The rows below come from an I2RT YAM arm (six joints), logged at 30 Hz.
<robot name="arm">
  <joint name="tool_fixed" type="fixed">
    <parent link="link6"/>
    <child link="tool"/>
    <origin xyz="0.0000 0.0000 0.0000" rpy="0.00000 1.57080 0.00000"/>
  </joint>
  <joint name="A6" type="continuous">
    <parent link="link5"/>
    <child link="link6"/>
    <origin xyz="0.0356 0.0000 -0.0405" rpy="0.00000 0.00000 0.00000"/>
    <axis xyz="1 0 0"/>
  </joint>
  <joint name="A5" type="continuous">
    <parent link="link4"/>
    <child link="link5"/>
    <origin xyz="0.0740 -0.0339 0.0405" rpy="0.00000 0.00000 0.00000"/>
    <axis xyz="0 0 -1"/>
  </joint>
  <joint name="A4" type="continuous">
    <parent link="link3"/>
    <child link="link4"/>
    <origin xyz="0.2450 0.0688 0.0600" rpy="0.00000 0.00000 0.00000"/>
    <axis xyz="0 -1 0"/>
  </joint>
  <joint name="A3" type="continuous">
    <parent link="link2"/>
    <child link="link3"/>
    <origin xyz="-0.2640 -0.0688 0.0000" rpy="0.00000 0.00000 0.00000"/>
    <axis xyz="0 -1 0"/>
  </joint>
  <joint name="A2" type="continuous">
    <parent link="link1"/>
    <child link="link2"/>
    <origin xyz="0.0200 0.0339 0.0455" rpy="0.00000 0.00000 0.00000"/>
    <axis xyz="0 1 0"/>
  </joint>
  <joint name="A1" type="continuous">
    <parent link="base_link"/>
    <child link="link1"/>
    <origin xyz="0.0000 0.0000 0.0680" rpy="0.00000 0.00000 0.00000"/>
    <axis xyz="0 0 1"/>
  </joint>
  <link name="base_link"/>
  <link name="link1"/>
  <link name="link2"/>
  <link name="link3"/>
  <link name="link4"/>
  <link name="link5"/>
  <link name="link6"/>
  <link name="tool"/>
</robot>
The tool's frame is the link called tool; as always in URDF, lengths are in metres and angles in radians. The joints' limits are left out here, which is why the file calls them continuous.
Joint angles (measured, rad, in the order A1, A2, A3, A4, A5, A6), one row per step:
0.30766, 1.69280, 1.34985, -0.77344, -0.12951, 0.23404
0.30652, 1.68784, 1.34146, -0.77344, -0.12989, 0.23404
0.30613, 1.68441, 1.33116, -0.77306, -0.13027, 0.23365
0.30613, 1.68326, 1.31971, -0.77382, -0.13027, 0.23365
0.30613, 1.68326, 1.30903, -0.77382, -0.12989, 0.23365
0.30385, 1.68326, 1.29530, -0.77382, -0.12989, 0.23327
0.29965, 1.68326, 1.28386, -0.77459, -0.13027, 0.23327
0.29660, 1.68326, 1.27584, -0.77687, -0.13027, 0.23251
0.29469, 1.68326, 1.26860, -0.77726, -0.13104, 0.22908
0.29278, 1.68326, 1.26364, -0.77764, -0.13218, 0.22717
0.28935, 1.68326, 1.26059, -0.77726, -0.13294, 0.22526
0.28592, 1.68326, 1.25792, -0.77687, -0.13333, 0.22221
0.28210, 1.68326, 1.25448, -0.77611, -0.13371, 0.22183
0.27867, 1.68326, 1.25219, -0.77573, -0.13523, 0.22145
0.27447, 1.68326, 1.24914, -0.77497, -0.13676, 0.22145
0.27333, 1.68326, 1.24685, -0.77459, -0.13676, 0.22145
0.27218, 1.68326, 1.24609, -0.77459, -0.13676, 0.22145
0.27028, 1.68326, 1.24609, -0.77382, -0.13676, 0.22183
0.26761, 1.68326, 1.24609, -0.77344, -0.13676, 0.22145
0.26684, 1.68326, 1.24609, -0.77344, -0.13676, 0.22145
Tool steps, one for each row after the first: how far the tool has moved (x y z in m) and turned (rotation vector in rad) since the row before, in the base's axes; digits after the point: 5 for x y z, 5 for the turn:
-0.00153, -0.00089, -0.00087, -0.00071, 0.00337, -0.00097
-0.00161, -0.00064, -0.00192, -0.00177, 0.00619, 0.00012
-0.00162, -0.00051, -0.00306, -0.00333, 0.01055, 0.00000
-0.00134, -0.00044, -0.00316, -0.00355, 0.01008, -0.00016
-0.00153, -0.00130, -0.00404, -0.00425, 0.01300, -0.00194
-0.00115, -0.00185, -0.00337, -0.00329, 0.01176, -0.00405
-0.00099, -0.00139, -0.00243, -0.00327, 0.00967, -0.00235
-0.00085, -0.00091, -0.00211, -0.00262, 0.00671, 0.00153
-0.00055, -0.00080, -0.00144, -0.00112, 0.00498, 0.00027
-0.00005, -0.00120, -0.00086, -0.00068, 0.00232, -0.00139
0.00000, -0.00119, -0.00075, -0.00123, 0.00159, -0.00047
-0.00004, -0.00134, -0.00096, -0.00053, 0.00259, -0.00333
0.00003, -0.00114, -0.00063, 0.00072, 0.00214, -0.00254
0.00002, -0.00140, -0.00084, 0.00075, 0.00259, -0.00366
-0.00019, -0.00045, -0.00064, -0.00052, 0.00184, -0.00114
0.00000, -0.00040, -0.00022, -0.00020, 0.00073, -0.00115
0.00026, -0.00059, 0.00003, 0.00032, -0.00066, -0.00225
0.00029, -0.00085, 0.00001, -0.00001, -0.00045, -0.00232
0.00007, -0.00025, 0.00000, 0.00000, 0.00000, -0.00077

